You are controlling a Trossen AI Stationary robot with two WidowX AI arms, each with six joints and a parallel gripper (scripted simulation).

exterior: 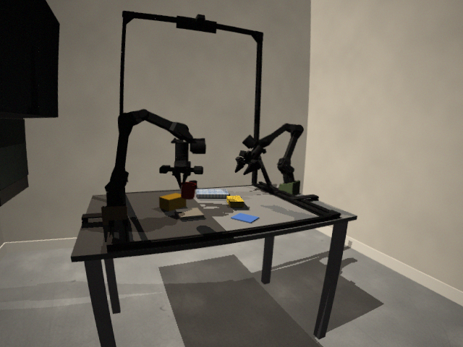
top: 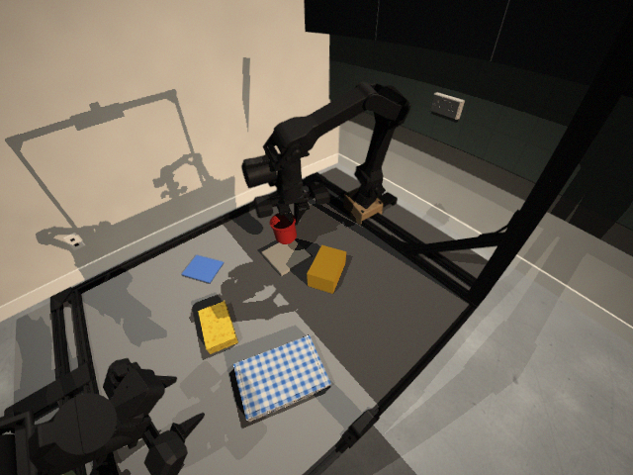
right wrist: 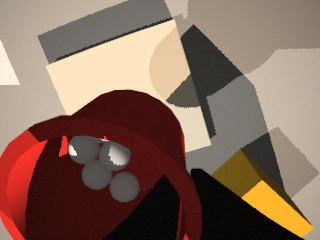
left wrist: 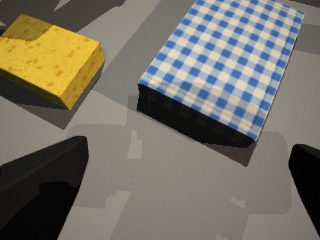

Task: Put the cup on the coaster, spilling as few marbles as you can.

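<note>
The beige square coaster is 150 mm below my right hand, 30 mm to the left of it and 20 mm ahead of it. From my right hand the other things lie so: blue-checked box 290 mm to the left, 220 mm behind, 140 mm below; then orange block 130 mm below, 120 mm behind; then blue coaster 220 mm to the left, 180 mm ahead, 150 mm below.
</note>
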